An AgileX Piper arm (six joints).
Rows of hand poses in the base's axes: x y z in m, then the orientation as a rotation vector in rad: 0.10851 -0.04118 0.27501 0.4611 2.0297 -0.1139; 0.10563 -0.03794 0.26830 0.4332 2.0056 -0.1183; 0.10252 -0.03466 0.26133 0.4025 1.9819 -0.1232; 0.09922 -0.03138 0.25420 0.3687 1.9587 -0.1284; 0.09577 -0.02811 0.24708 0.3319 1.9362 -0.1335; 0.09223 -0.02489 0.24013 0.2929 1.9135 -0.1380; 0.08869 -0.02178 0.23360 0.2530 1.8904 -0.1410; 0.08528 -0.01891 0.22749 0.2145 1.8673 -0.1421; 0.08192 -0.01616 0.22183 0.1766 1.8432 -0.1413; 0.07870 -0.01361 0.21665 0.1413 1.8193 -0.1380; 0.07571 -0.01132 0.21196 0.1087 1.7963 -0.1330; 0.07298 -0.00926 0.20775 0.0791 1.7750 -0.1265
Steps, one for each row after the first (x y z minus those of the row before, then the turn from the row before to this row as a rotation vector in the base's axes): -0.00288 0.00324 -0.00671 -0.0195 -0.0249 0.0148; -0.00311 0.00328 -0.00697 -0.0212 -0.0244 0.0167; -0.00330 0.00328 -0.00713 -0.0229 -0.0238 0.0190; -0.00345 0.00327 -0.00712 -0.0243 -0.0230 0.0214; -0.00354 0.00322 -0.00695 -0.0251 -0.0230 0.0234; -0.00354 0.00311 -0.00653 -0.0247 -0.0232 0.0249; -0.00341 0.00287 -0.00611 -0.0229 -0.0231 0.0250; -0.00336 0.00275 -0.00566 -0.0215 -0.0239 0.0257; -0.00322 0.00255 -0.00518 -0.0185 -0.0237 0.0254; -0.00299 0.00229 -0.00469 -0.0160 -0.0227 0.0247; -0.00273 0.00206 -0.00421 -0.0133 -0.0209 0.0236
